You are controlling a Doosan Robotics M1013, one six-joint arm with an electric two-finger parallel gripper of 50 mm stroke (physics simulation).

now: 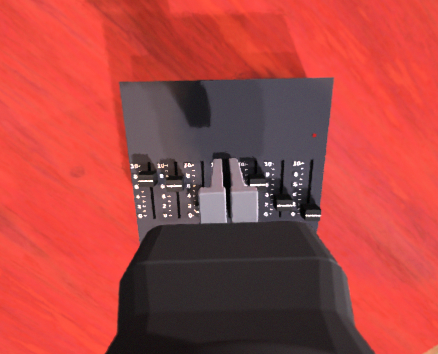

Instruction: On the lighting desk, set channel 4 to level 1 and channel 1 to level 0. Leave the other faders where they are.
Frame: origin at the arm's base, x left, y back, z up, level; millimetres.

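Seen in the pictures: gripper, between the fingertips: (225, 174).
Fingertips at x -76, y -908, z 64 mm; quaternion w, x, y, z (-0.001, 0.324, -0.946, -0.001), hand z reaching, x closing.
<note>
Offsets run from my fingertips to a thing's top centre. Level surfaces: height alone.
The lighting desk @[dx -7, dy +7, dz -23 mm] (270, 110) is a dark panel with a row of upright fader slots. Channel 1's black cap @[dx +43, dy +47, dz -23 mm] (146, 180) is at the far left, at about level 7. My gripper (225, 174) is shut with nothing held, over the middle of the row. Its fingers and body cover channel 4's slot and scale, so I cannot read its level; something dark shows between the fingertips, and I cannot tell if it is the cap or shadow. The printed channel numbers are hidden behind the gripper body.
Channel 2's cap @[dx +23, dy +37, dz -23 mm] (174, 183) is near level 6. Channel 3's cap is hidden by the gripper. Right of the fingers are channel 5's cap @[dx -30, dy -2, dz -23 mm] (258, 183), channel 6's lower cap @[dx -58, dy -1, dz -23 mm] (284, 204) and the rightmost cap @[dx -82, dy -8, dz -23 mm] (312, 214) near 0. The desk is on a red wood-grained surface @[dz -91 mm] (60, 150).
</note>
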